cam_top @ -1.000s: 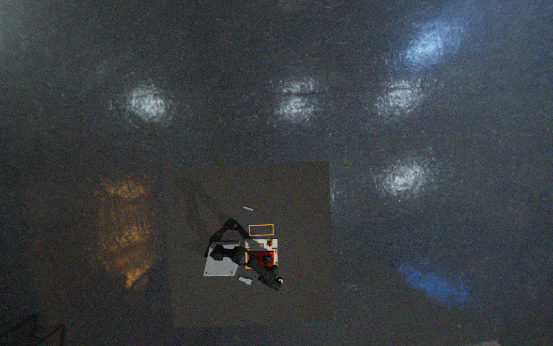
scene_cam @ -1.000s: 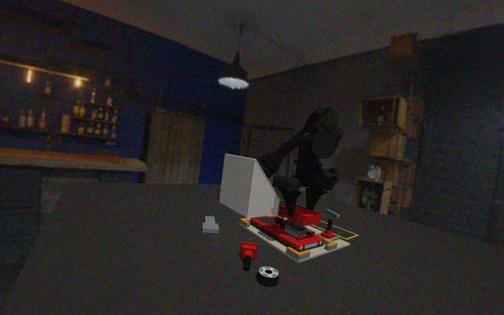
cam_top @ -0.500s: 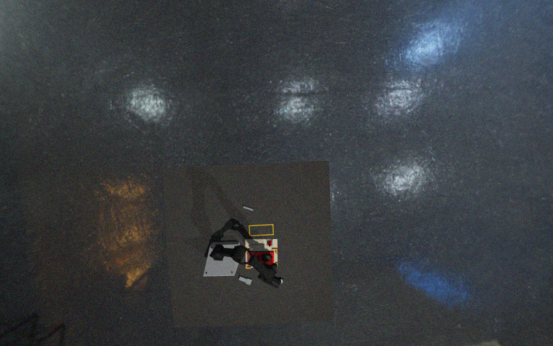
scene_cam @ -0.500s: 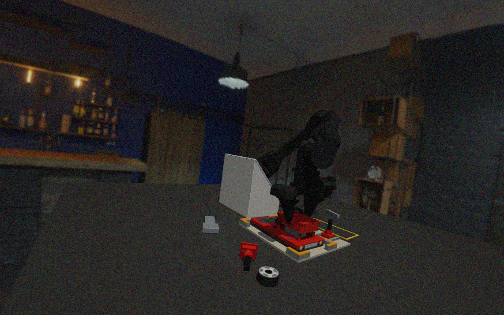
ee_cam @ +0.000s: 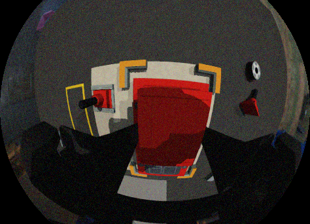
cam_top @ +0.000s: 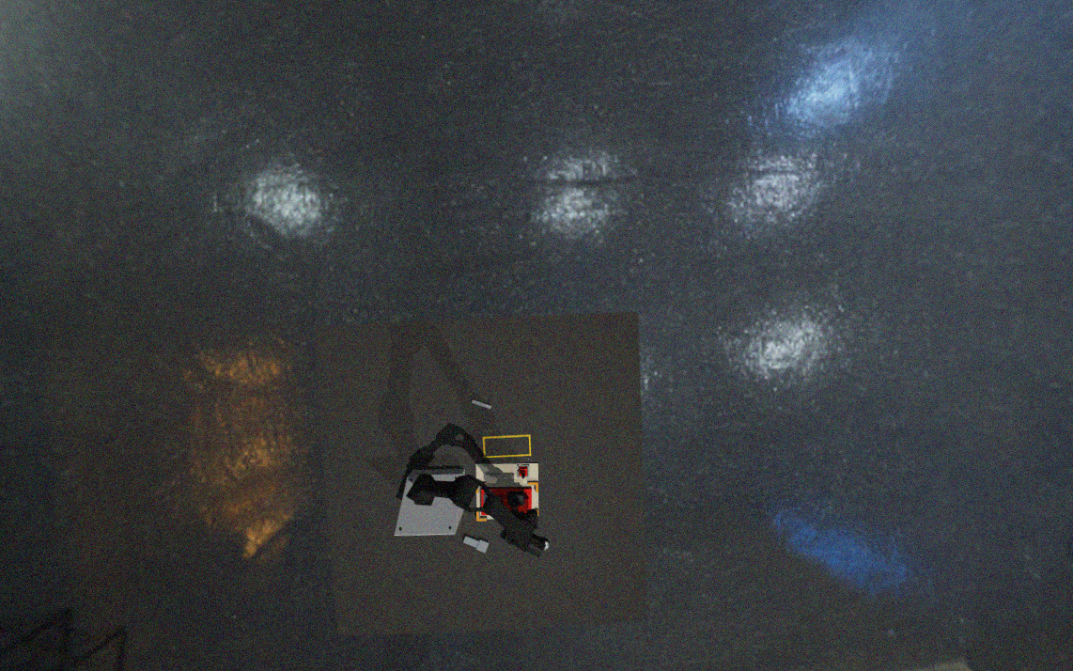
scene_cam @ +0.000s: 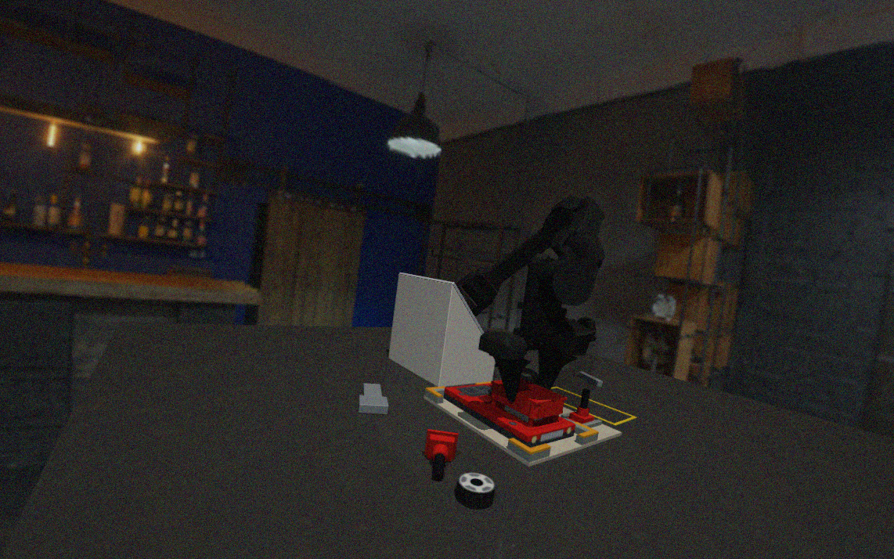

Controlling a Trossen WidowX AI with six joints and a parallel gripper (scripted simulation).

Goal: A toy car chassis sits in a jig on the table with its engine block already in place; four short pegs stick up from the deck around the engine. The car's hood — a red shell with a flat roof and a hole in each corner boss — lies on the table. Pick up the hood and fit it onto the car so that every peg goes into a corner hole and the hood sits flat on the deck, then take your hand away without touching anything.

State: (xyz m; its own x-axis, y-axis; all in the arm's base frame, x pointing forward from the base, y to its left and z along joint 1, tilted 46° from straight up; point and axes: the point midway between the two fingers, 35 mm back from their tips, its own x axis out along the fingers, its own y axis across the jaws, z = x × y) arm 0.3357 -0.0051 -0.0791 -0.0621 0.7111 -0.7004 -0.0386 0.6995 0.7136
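Now: gripper tip right at the red hood. Round my gripper tip: black wheel: 11 cm ahead, 18 cm to the right, 4 cm below.
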